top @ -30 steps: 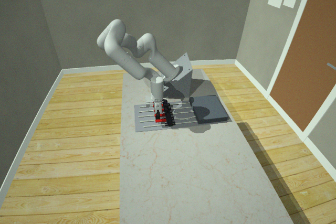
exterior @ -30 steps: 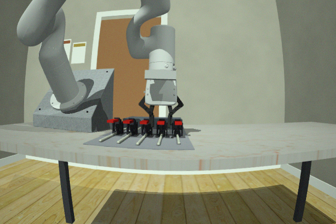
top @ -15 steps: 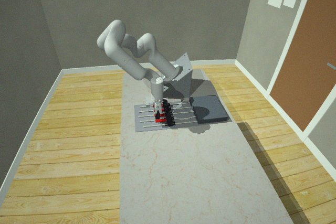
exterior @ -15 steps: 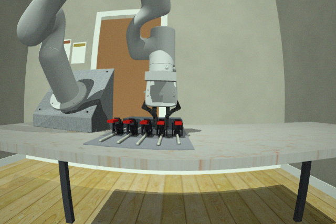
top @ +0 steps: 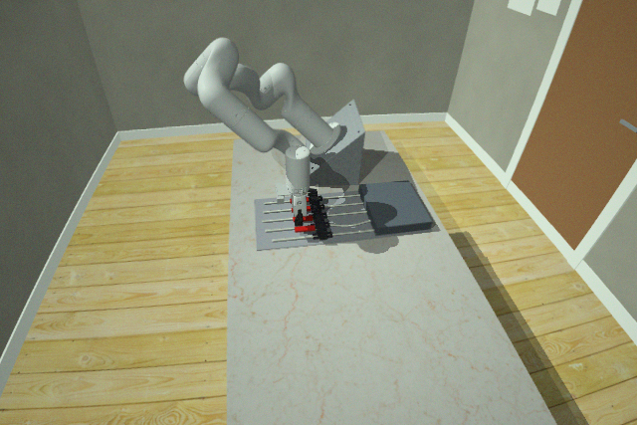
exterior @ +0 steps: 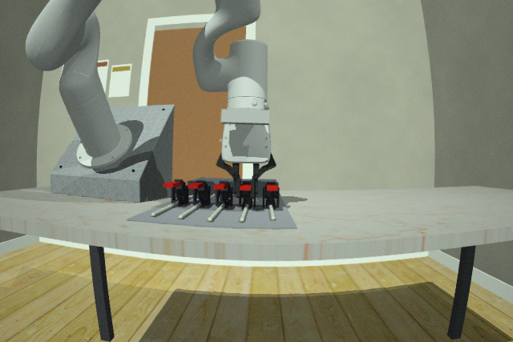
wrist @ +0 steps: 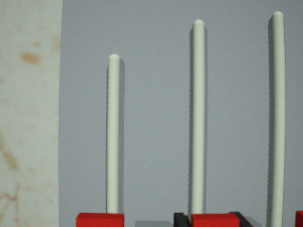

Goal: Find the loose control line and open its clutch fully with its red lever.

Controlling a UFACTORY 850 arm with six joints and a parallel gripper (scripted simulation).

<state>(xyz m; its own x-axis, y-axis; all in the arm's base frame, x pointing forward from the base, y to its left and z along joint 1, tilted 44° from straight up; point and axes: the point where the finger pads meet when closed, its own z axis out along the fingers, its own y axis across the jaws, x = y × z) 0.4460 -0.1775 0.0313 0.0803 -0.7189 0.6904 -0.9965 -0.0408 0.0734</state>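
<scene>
Right now the grey plate is 70 mm to the right of my hand, 50 mm below it and 50 mm behind it.
</scene>
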